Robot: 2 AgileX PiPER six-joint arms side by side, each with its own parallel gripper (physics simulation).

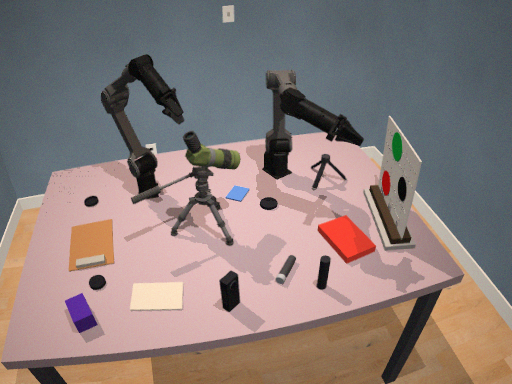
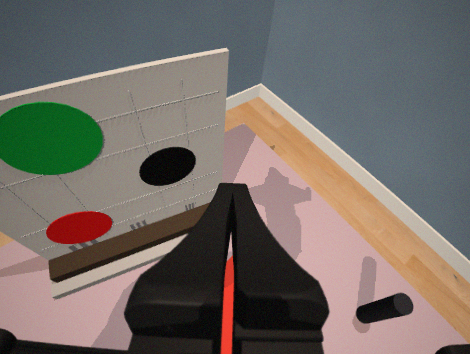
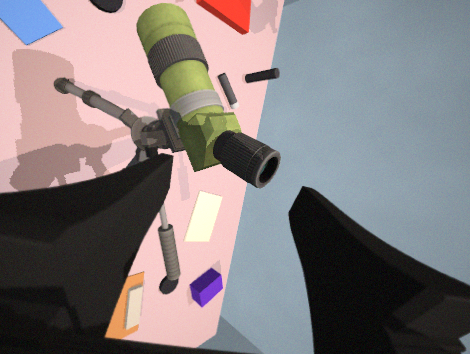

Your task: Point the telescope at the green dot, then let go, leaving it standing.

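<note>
The green telescope (image 1: 214, 157) (image 3: 187, 82) stands upright on its grey tripod (image 1: 202, 187), its wide front end turned toward the target board at the right; whether it lines up with the green dot cannot be told. The green dot (image 1: 397, 146) (image 2: 50, 138) is high on the white board (image 1: 408, 162) (image 2: 202, 107), above a red and a black dot. My right gripper (image 1: 181, 120) (image 3: 236, 186) is open, above and behind the eyepiece, apart from it. My left gripper (image 1: 361, 141) (image 2: 232, 198) is shut and empty, in the air in front of the board, away from the telescope.
A small black tripod (image 1: 325, 159) stands beneath the left arm. A red box (image 1: 346, 238) lies before the board. A black cylinder (image 1: 323, 273) (image 2: 385, 308), a black box (image 1: 230, 291) and a purple block (image 1: 80, 313) (image 3: 206, 287) are near the front edge. The tripod's handle (image 1: 162, 189) (image 3: 169, 252) sticks out left.
</note>
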